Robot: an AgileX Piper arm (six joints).
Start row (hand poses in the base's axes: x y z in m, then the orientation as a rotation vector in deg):
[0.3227 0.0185 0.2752 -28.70 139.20 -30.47]
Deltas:
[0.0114 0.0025 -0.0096 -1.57 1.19 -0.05]
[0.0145 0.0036 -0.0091 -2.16 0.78 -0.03]
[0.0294 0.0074 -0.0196 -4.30 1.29 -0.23]
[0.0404 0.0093 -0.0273 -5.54 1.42 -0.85]
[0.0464 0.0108 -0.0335 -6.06 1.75 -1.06]
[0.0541 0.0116 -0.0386 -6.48 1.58 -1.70]
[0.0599 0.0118 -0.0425 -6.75 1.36 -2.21]
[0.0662 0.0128 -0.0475 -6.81 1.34 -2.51]
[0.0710 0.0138 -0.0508 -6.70 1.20 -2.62]
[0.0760 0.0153 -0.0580 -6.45 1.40 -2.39]
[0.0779 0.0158 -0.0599 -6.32 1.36 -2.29]
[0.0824 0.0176 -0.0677 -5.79 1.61 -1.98]
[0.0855 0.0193 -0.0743 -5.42 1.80 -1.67]
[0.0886 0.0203 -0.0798 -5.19 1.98 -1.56]
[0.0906 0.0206 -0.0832 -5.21 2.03 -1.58]
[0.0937 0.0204 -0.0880 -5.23 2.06 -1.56]
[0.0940 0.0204 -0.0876 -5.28 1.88 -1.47]
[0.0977 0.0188 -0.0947 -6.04 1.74 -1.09]
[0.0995 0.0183 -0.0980 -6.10 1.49 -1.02]
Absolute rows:
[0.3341 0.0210 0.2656 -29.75 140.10 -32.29]
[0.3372 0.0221 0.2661 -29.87 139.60 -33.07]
[0.3521 0.0259 0.2556 -30.72 139.78 -35.76]
[0.3631 0.0278 0.2479 -30.54 139.89 -37.56]
[0.3691 0.0293 0.2417 -30.63 140.17 -38.26]
[0.3768 0.0301 0.2366 -29.97 140.15 -39.08]
[0.3826 0.0303 0.2327 -29.38 140.07 -39.66]
[0.3889 0.0313 0.2277 -29.03 140.15 -39.87]
[0.3937 0.0323 0.2244 -28.80 140.07 -39.79]
[0.3987 0.0338 0.2172 -29.05 140.24 -39.36]
[0.4006 0.0343 0.2153 -29.10 140.19 -39.16]
[0.4051 0.0361 0.2075 -29.36 140.43 -38.34]
[0.4082 0.0378 0.2009 -29.65 140.57 -37.72]
[0.4113 0.0388 0.1954 -29.76 140.75 -37.37]
[0.4133 0.0391 0.1920 -29.76 140.80 -37.40]
[0.4164 0.0389 0.1872 -29.80 140.82 -37.41]
[0.4167 0.0389 0.1876 -29.86 140.60 -37.45]
[0.4204 0.0373 0.1805 -30.58 140.18 -38.25]
[0.4222 0.0368 0.1772 -30.60 139.90 -38.32]

